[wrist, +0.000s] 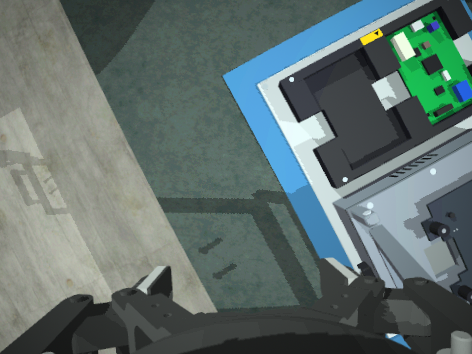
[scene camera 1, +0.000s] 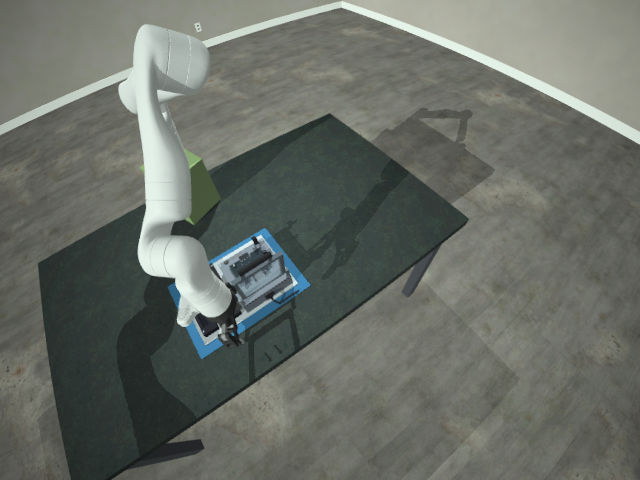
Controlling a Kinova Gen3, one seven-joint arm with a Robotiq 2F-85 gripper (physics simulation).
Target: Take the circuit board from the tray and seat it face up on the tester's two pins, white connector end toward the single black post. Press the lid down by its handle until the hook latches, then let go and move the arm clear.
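Places are measured from the arm's base along level axes (x ahead, y left, z up), in centimetres.
Pixels of known places: gripper, fingertip midpoint: [wrist: 246, 279] [scene camera 1: 239, 325].
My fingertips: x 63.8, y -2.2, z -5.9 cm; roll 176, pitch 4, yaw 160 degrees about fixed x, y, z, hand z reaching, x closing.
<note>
Behind a point stands the place of what it marks.
The green circuit board [wrist: 422, 89] {y -8.5, x 40.6, z -21.1 cm} lies face up in the right compartment of the black tray [wrist: 300, 100] {y -12.4, x 53.9, z -20.2 cm} in the wrist view; its white connector is at the upper left, and its right side is cut off. The tray's left compartment is empty. The grey tester [scene camera 1: 247, 301] {y 1.4, x 53.5, z -17.0 cm} [wrist: 400, 192] {y -0.1, x 49.0, z -17.0 cm} stands beside the tray; its lid [scene camera 1: 279, 261] {y 14.5, x 55.0, z -2.1 cm} is raised. Two black posts show on its dark bed [wrist: 447, 207] {y 2.7, x 45.7, z -16.1 cm} at the right edge of the wrist view. My gripper [scene camera 1: 231, 341] [wrist: 246, 279] {y -2.2, x 63.8, z -5.9 cm} is open and empty, above the front edge of the blue base. The arm hides the board in the scene view.
The blue base [scene camera 1: 299, 280] {y 19.2, x 53.1, z -22.8 cm} [wrist: 280, 145] {y -8.9, x 57.4, z -22.8 cm} carries the tray and tester on the dark green table [scene camera 1: 320, 170] {y 52.6, x 11.6, z -23.0 cm} [wrist: 185, 125] {y -15.6, x 66.9, z -23.0 cm}. A green block [scene camera 1: 205, 191] {y 4.8, x 4.5, z -13.9 cm} stands behind the arm at the table's back left. The table's front edge runs close to the gripper.
</note>
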